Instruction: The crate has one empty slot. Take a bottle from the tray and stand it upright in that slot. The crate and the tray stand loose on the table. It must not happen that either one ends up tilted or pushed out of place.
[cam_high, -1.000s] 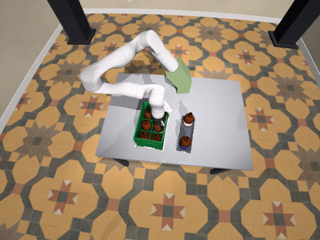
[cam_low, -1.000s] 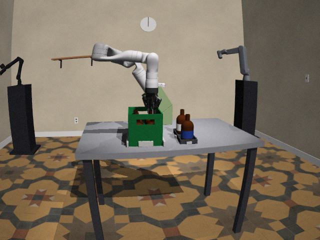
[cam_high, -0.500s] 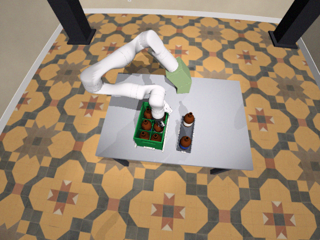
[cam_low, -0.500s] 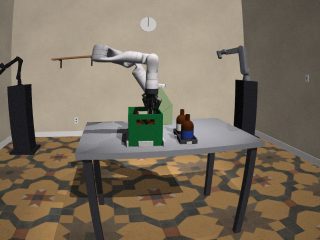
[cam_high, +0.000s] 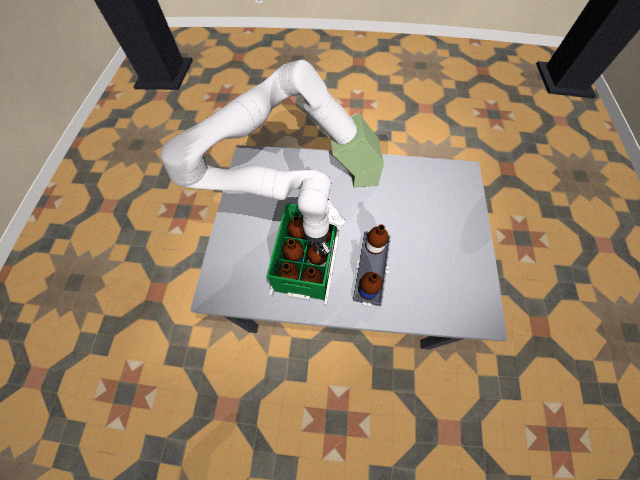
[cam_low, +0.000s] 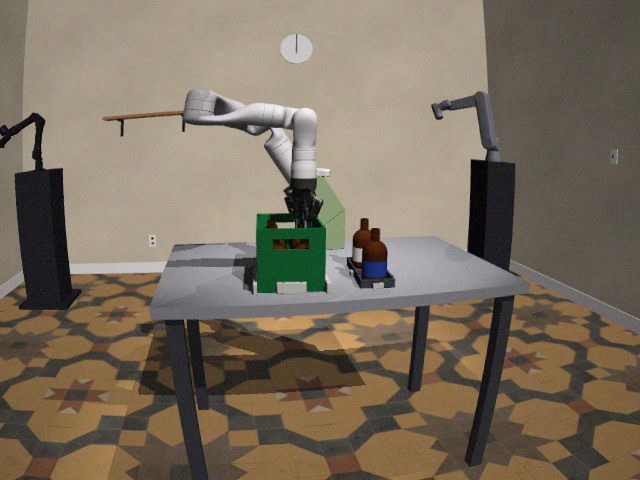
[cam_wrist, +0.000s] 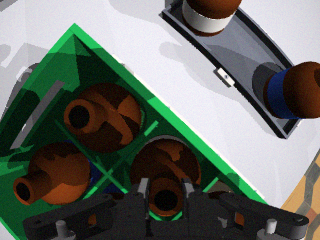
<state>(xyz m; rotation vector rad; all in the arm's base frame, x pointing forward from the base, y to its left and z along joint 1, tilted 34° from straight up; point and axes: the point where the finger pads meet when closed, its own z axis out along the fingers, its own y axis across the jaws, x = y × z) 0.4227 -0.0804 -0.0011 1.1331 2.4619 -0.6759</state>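
Now: the brown bottle 70 mm below my hand. The rest, counted from my hand: tray 200 mm to the left, 150 mm below; then white-label bottle 210 mm to the left, 90 mm behind, 70 mm below; then crate 70 mm below, 40 mm to the right.
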